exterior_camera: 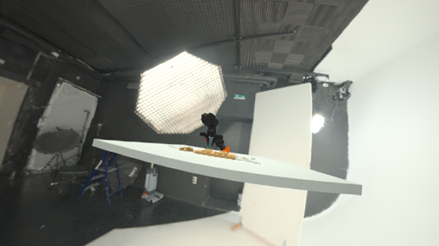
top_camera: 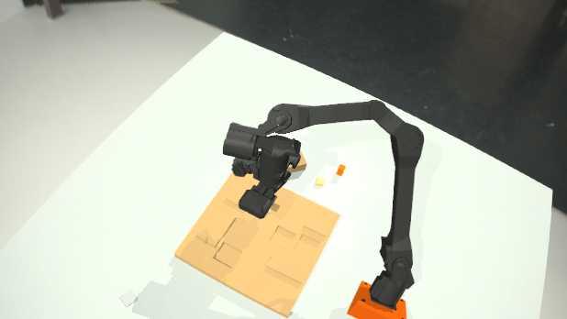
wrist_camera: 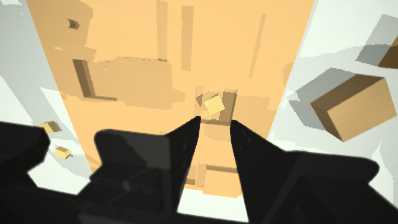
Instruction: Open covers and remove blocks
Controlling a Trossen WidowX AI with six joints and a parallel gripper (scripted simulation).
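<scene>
Now: the tan puzzle board 2 cm behind my gripper tip, 5 cm to the left of it and 5 cm below it. From my gripper tip the other things lie so: orange block 14 cm behind, 20 cm to the right, 5 cm below; then tan bar 7 cm ahead, 20 cm to the right, 5 cm below; then tan box 1 cm behind, 17 cm to the right, 5 cm below.
</scene>
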